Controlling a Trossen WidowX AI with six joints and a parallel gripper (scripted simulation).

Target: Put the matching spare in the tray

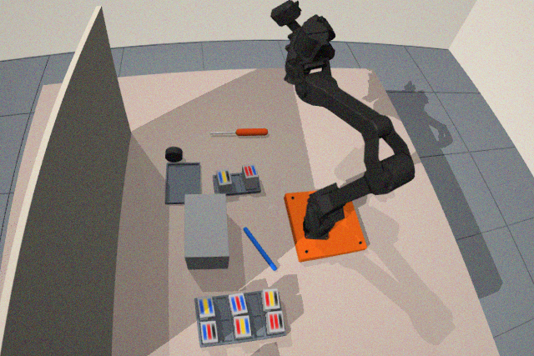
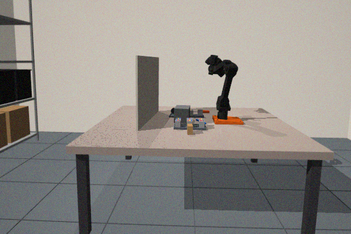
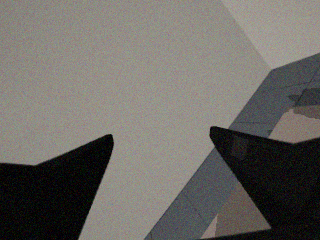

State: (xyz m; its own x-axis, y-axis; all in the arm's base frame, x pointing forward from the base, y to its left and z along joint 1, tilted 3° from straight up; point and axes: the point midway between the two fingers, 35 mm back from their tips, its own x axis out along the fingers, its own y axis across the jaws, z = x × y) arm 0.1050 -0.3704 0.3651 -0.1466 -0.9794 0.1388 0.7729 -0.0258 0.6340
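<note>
Now: gripper tip 190 mm short of the small grey spare, 640 mm to the right of it and 350 mm above it. Also, from my gripper tip: dark grey tray: 280 mm ahead, 300 mm to the left, 380 mm below; then black puck: 320 mm ahead, 220 mm to the left, 360 mm below; then rack: 130 mm ahead, 290 mm to the left, 380 mm below.
</note>
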